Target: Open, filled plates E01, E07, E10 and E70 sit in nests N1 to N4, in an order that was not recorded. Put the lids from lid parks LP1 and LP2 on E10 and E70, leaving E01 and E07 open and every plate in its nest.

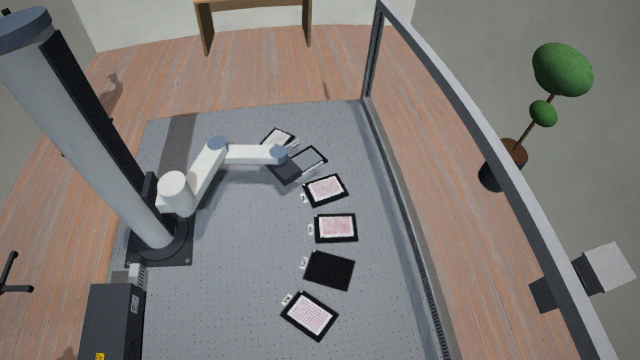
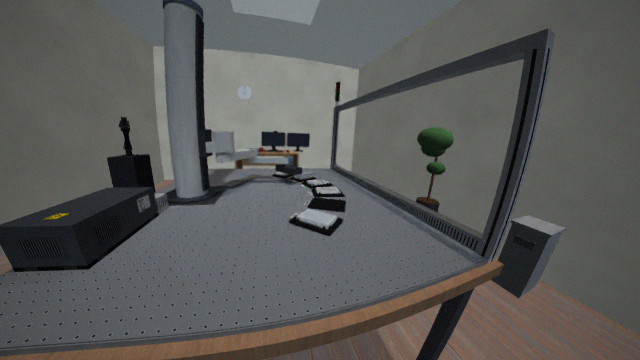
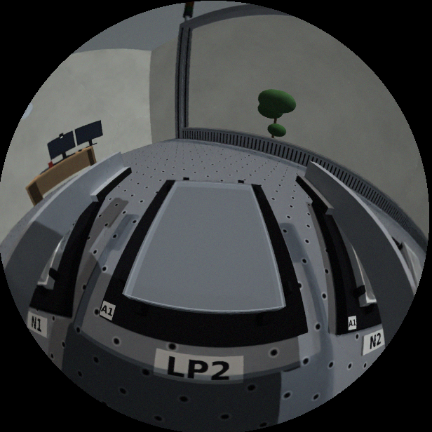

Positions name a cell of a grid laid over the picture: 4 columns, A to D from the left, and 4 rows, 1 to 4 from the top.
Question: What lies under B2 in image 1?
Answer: The gripper.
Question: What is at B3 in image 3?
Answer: A clear grey lid.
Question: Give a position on a nest N2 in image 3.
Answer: D3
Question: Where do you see a lid park LP1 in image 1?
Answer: At C4
